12 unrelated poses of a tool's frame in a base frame.
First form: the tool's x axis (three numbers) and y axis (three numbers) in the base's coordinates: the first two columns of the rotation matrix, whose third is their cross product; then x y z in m.
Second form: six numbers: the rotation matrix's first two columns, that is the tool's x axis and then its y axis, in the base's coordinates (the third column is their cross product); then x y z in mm. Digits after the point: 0 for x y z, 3 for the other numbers.
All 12 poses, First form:
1: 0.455 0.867 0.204 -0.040 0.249 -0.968 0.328 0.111 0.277
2: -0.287 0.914 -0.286 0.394 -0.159 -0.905 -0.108 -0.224 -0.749
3: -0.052 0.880 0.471 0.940 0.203 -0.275 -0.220 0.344 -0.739
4: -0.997 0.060 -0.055 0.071 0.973 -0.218 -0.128 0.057 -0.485
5: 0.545 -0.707 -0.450 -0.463 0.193 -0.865 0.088 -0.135 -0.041
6: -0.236 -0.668 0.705 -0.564 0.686 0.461 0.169 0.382 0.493
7: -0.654 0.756 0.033 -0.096 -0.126 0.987 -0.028 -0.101 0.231
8: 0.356 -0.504 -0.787 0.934 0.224 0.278 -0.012 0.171 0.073
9: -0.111 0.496 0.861 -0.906 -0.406 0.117 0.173 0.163 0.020
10: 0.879 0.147 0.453 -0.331 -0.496 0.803 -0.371 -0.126 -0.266
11: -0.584 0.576 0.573 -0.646 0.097 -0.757 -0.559 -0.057 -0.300
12: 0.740 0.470 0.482 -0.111 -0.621 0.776 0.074 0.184 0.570
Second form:
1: 0.455 0.867 0.204 -0.040 0.249 -0.968 328 111 277
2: -0.287 0.914 -0.286 0.394 -0.159 -0.905 -108 -224 -749
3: -0.052 0.880 0.471 0.940 0.203 -0.275 -220 344 -739
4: -0.997 0.060 -0.055 0.071 0.973 -0.218 -128 57 -485
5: 0.545 -0.707 -0.450 -0.463 0.193 -0.865 88 -135 -41
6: -0.236 -0.668 0.705 -0.564 0.686 0.461 169 382 493
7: -0.654 0.756 0.033 -0.096 -0.126 0.987 -28 -101 231
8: 0.356 -0.504 -0.787 0.934 0.224 0.278 -12 171 73
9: -0.111 0.496 0.861 -0.906 -0.406 0.117 173 163 20
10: 0.879 0.147 0.453 -0.331 -0.496 0.803 -371 -126 -266
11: -0.584 0.576 0.573 -0.646 0.097 -0.757 -559 -57 -300
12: 0.740 0.470 0.482 -0.111 -0.621 0.776 74 184 570
